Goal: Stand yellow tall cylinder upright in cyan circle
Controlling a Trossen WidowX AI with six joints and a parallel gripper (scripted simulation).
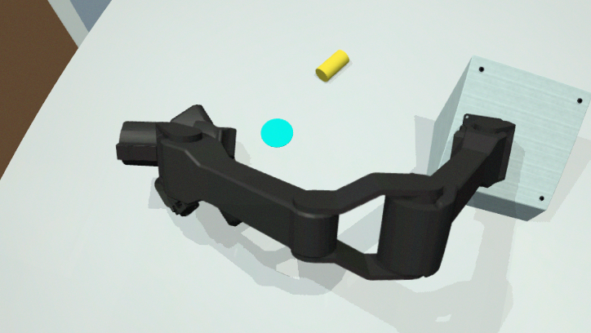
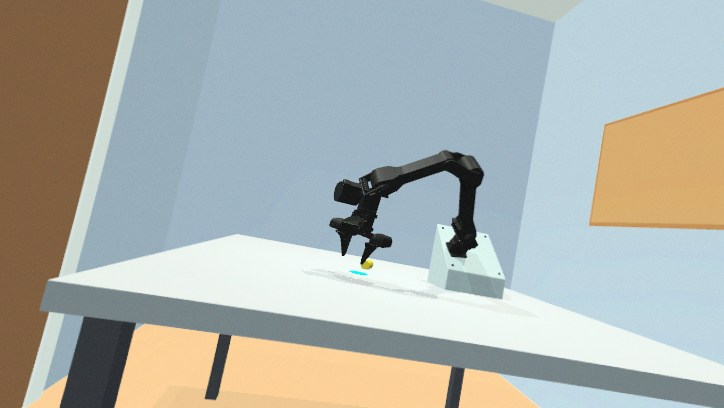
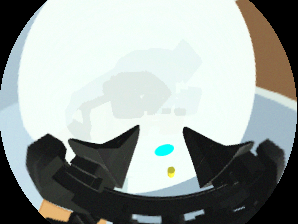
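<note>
The yellow tall cylinder lies 14 cm behind my gripper tip, 28 cm to the right of it and 3 cm below it. Also, from my gripper tip: cyan circle (6 cm behind, 12 cm to the right, 5 cm below).
</note>
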